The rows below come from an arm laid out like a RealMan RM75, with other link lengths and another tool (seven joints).
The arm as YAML. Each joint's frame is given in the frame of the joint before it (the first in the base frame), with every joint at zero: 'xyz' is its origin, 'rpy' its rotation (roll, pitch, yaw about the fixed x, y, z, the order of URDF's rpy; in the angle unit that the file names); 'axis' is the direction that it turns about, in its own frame. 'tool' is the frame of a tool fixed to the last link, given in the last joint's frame.
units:
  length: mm
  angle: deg
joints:
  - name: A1
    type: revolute
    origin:
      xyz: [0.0, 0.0, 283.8]
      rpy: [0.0, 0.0, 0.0]
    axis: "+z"
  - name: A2
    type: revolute
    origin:
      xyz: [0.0, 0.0, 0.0]
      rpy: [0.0, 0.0, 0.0]
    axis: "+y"
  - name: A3
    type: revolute
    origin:
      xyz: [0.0, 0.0, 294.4]
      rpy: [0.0, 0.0, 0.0]
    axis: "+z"
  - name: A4
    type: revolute
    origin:
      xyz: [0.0, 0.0, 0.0]
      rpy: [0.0, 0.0, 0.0]
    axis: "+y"
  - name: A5
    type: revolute
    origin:
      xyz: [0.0, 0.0, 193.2]
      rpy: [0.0, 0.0, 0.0]
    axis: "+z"
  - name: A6
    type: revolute
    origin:
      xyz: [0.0, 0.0, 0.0]
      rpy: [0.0, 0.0, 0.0]
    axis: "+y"
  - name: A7
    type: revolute
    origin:
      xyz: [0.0, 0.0, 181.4]
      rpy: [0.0, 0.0, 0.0]
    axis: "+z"
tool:
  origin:
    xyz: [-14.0, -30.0, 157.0]
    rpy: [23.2, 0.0, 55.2]
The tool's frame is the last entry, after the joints.
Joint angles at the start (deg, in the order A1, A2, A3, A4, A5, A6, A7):
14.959, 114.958, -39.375, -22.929, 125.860, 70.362, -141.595
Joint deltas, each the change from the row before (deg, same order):
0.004, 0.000, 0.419, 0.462, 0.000, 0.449, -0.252
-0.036, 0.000, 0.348, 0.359, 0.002, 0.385, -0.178
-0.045, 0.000, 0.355, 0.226, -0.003, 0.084, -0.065
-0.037, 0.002, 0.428, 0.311, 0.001, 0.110, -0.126
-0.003, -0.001, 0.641, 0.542, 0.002, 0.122, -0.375
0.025, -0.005, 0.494, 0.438, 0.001, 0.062, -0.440
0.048, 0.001, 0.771, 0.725, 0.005, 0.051, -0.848
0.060, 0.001, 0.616, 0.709, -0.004, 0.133, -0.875
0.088, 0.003, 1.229, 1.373, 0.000, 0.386, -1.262
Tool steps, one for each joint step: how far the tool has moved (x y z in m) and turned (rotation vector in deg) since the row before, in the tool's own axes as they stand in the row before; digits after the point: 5 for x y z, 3 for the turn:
-0.00065, -0.00072, -0.00121, -0.068, -0.191, 0.234
-0.00070, -0.00079, -0.00121, -0.046, -0.168, 0.214
-0.00137, -0.00191, -0.00060, 0.185, -0.212, 0.244
-0.00148, -0.00225, -0.00068, 0.219, -0.255, 0.278
-0.00189, -0.00335, -0.00071, 0.364, -0.411, 0.287
-0.00138, -0.00249, -0.00038, 0.297, -0.362, 0.091
-0.00189, -0.00415, -0.00048, 0.525, -0.600, 0.031
-0.00084, -0.00310, -0.00049, 0.384, -0.471, -0.082
-0.00175, -0.00578, -0.00130, 0.650, -0.772, 0.271

